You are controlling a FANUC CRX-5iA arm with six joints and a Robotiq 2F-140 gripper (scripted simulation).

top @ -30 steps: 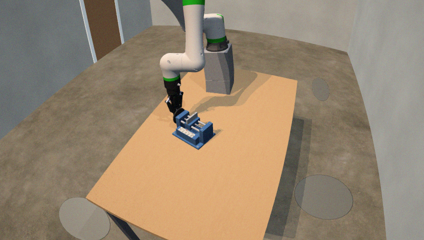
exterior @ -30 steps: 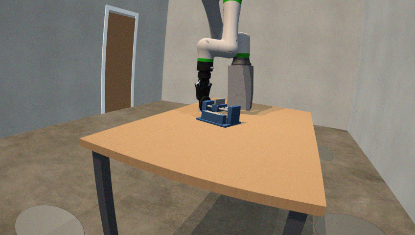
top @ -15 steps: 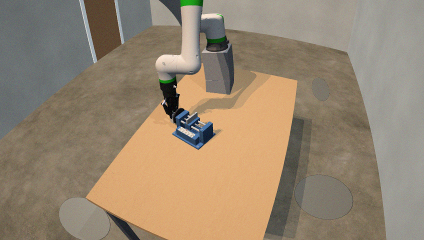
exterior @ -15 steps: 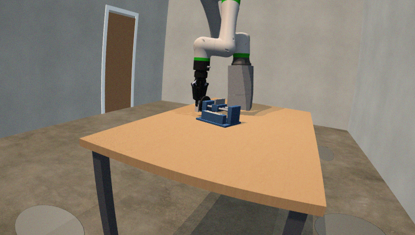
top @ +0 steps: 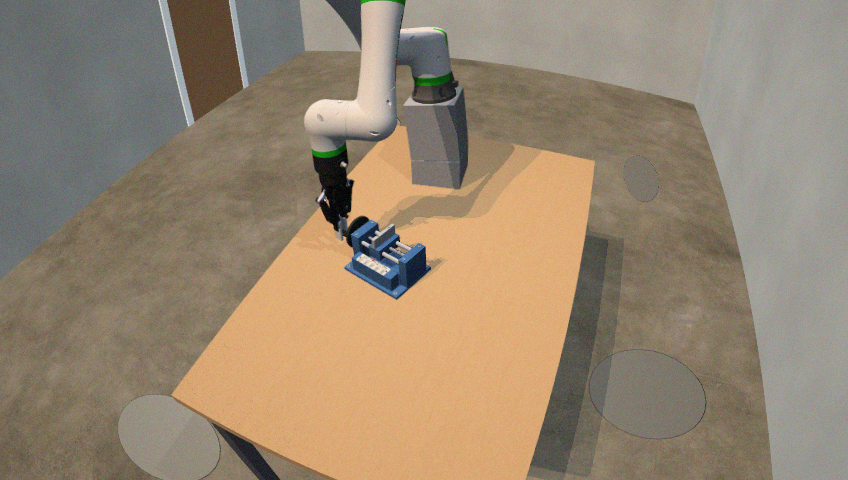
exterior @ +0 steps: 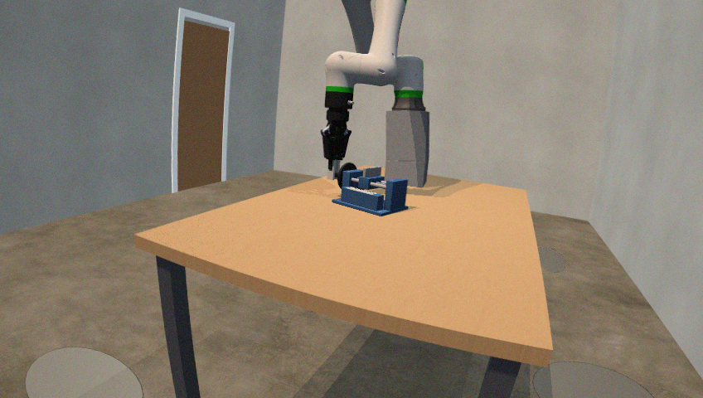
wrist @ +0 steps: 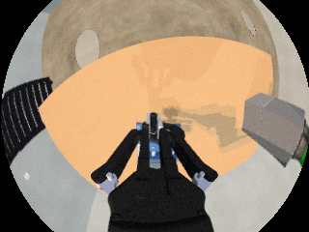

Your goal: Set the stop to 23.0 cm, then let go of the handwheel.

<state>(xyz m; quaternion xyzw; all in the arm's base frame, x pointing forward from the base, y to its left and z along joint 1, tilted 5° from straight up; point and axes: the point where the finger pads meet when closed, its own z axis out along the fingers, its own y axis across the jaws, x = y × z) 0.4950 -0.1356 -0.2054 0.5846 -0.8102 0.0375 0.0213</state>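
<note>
My gripper is now 20 mm to the right of the black handwheel and 20 mm above it. The rest, counted from my hand: grey stop plate: 140 mm to the left, 20 mm ahead, 10 mm below.
</note>
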